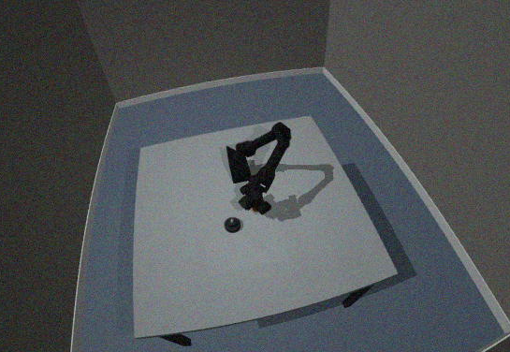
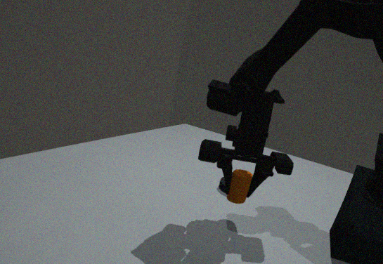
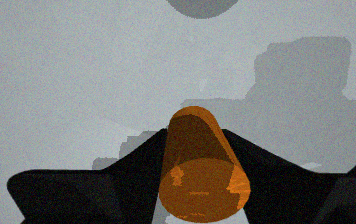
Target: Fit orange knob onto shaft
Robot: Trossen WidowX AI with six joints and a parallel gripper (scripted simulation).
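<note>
Now: the orange knob 4 cm above my gripper tip. Round my gripper tip: round dark pedestal (7 cm ahead, 13 cm to the right, 2 cm below).
</note>
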